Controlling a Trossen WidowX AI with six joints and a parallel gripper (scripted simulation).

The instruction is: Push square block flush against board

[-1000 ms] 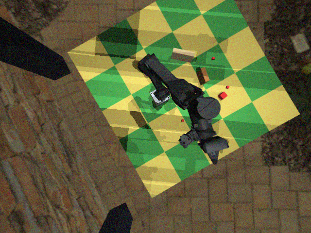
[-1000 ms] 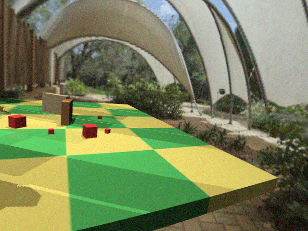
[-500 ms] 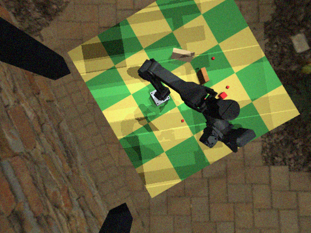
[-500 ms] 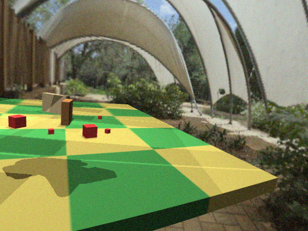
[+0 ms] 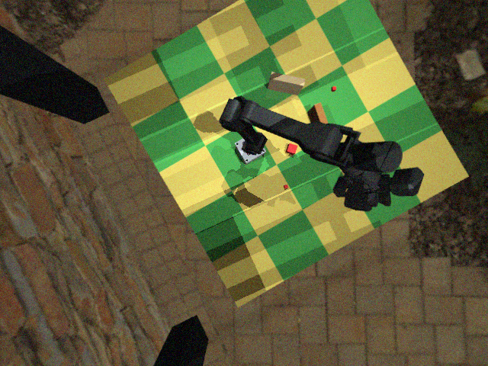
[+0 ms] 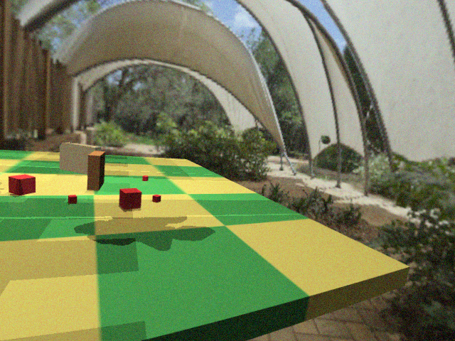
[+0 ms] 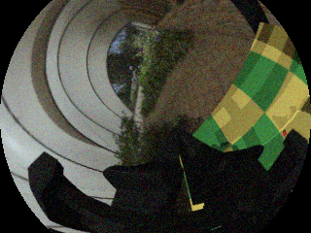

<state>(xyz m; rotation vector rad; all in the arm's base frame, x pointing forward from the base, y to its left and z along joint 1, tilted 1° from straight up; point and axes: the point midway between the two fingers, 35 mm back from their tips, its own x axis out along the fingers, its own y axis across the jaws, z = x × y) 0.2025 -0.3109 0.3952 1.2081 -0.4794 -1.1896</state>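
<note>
Right now my gripper tip is 60 mm short of the board, 540 mm to the right of it and 430 mm above it. Also, from my gripper tip: square block (130 mm ahead, 330 mm to the left, 430 mm below).
</note>
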